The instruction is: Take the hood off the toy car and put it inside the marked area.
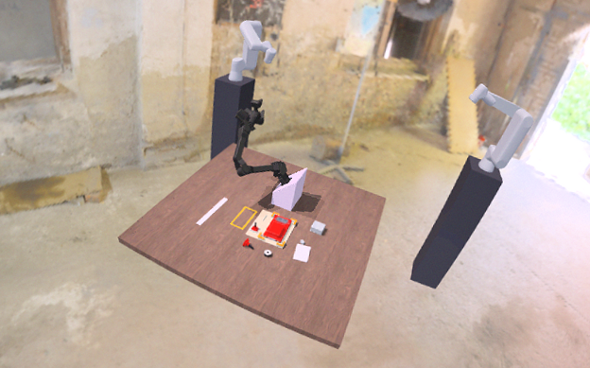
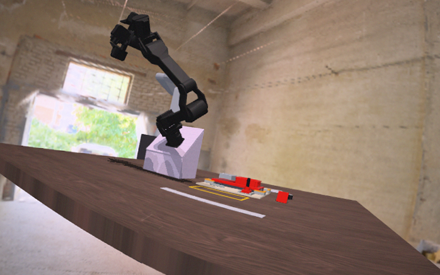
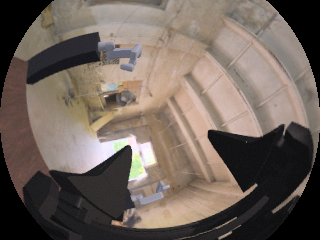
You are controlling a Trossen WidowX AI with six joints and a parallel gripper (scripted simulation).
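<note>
Right now my gripper tip is 510 mm short of the red hood, 410 mm to the right of it and 480 mm above it. Also, from my gripper tip: grey block 340 mm ahead, 620 mm to the left, 510 mm below; white strip 540 mm ahead, 520 mm below; wheel 680 mm ahead, 440 mm to the left, 510 mm below.
</note>
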